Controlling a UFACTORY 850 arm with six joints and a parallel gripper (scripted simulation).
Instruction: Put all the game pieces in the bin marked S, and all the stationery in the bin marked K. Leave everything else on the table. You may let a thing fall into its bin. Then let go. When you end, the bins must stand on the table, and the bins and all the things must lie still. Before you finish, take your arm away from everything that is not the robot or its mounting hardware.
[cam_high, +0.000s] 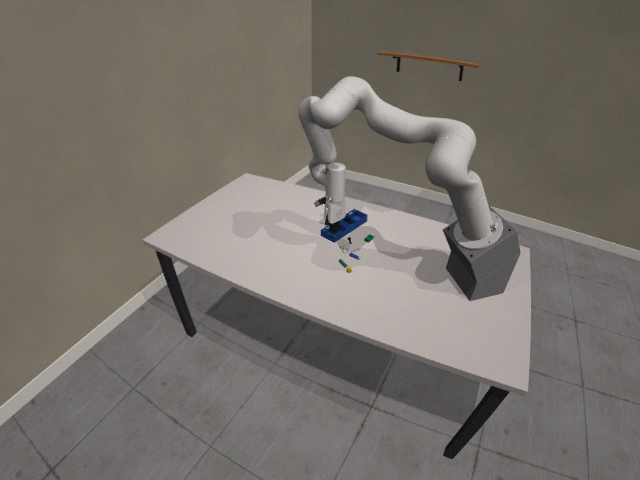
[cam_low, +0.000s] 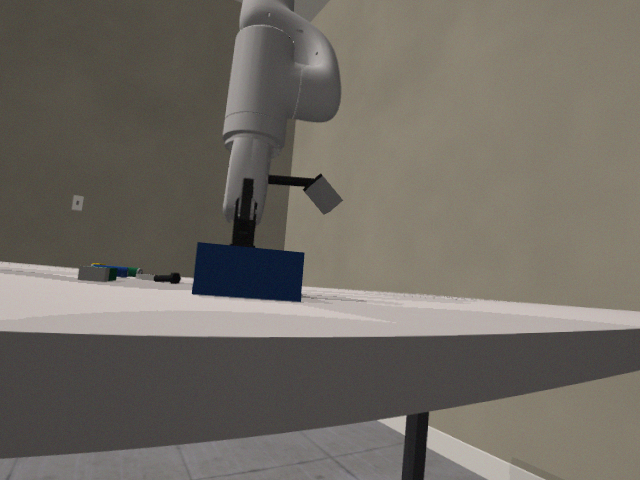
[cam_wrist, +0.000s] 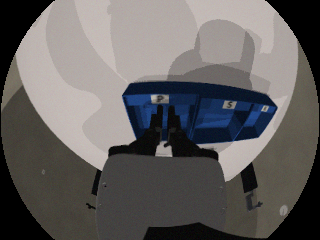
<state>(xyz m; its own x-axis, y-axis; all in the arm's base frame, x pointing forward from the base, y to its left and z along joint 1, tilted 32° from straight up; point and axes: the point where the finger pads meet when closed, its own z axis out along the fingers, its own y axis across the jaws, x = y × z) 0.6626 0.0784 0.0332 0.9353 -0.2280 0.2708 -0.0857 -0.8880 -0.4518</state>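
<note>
My hand is 15 cm past the green block, 10 cm to the left of it and 3 cm above it. From my hand the other things lie so: white domino (11 cm behind, 6 cm to the left, 3 cm below); then black bolt (9 cm behind, 1 cm to the right, 3 cm below); then blue bin (8 cm to the right, 2 cm below).
</note>
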